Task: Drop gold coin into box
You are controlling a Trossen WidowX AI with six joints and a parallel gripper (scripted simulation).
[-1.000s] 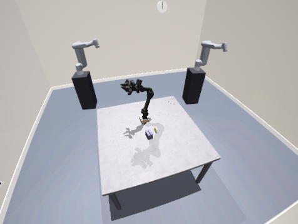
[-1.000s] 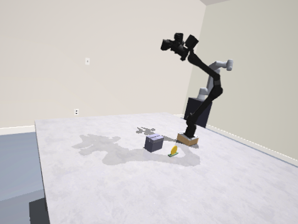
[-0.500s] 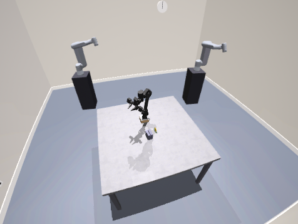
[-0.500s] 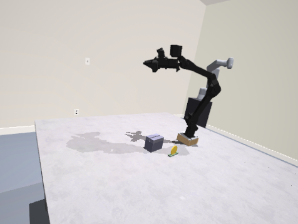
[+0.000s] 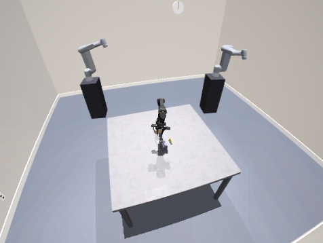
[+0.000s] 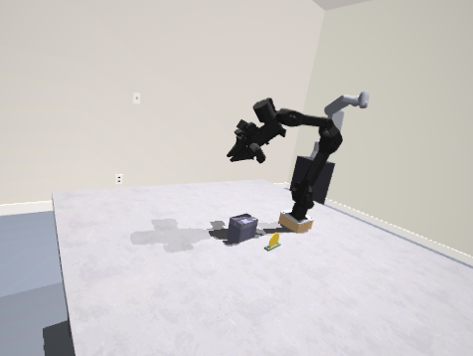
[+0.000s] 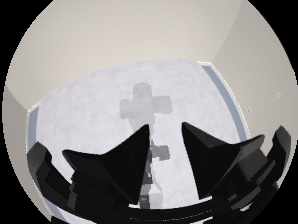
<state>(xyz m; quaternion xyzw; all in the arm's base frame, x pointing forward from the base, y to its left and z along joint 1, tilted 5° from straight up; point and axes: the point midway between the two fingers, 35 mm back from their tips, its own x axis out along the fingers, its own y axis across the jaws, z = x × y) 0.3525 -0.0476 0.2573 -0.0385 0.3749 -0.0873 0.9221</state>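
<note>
The coin lies 15 cm behind my gripper tip, 15 cm to the left of it and 26 cm below it.
</note>
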